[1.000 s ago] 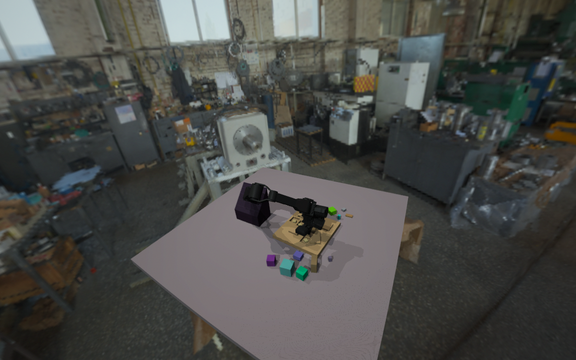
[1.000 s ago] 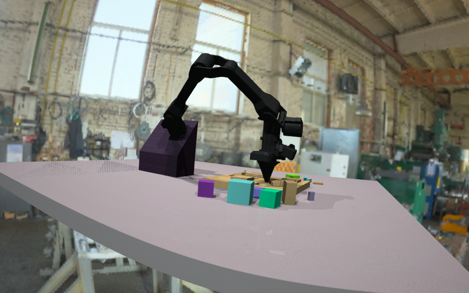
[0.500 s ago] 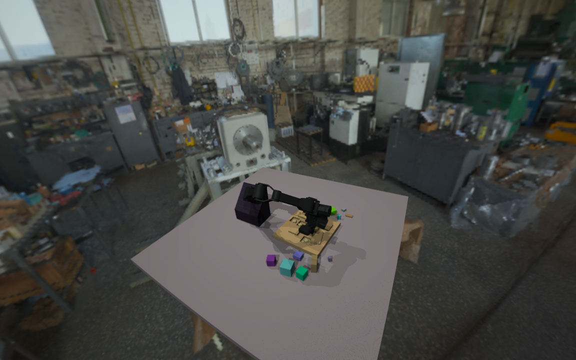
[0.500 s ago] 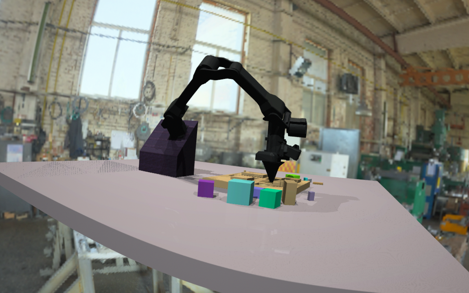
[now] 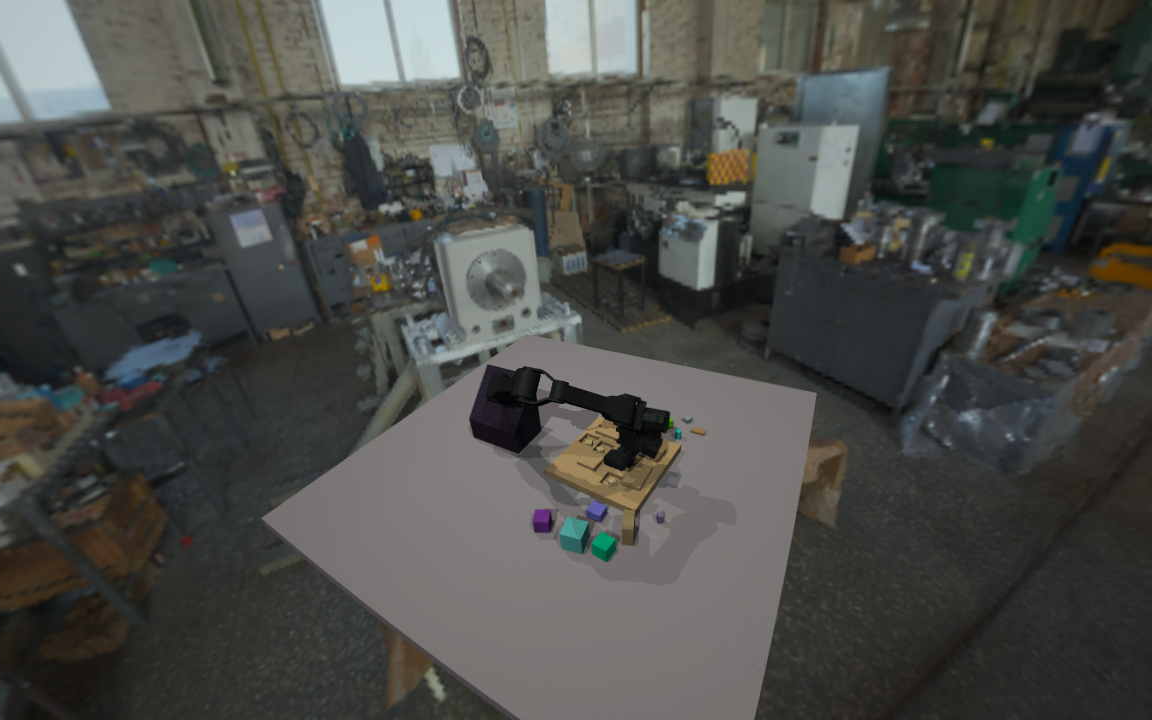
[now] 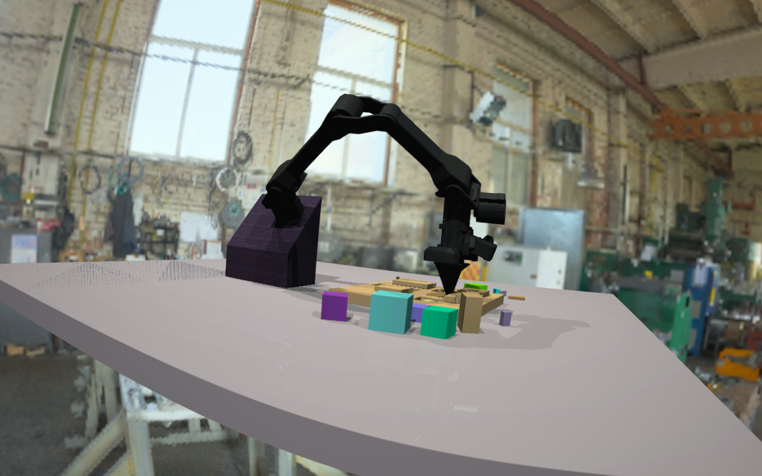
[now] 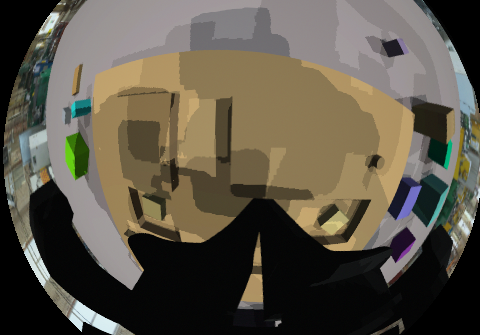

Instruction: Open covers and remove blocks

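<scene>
Right now the tan puzzle board is 50 mm behind my gripper tip and 40 mm to the left of it. From my gripper tip the other things lie so: brown block (210 mm to the right, 60 mm ahead); then tiny purple block (140 mm to the right, 120 mm ahead, 10 mm below); then violet block (170 mm to the right, 40 mm behind, 10 mm below).
</scene>
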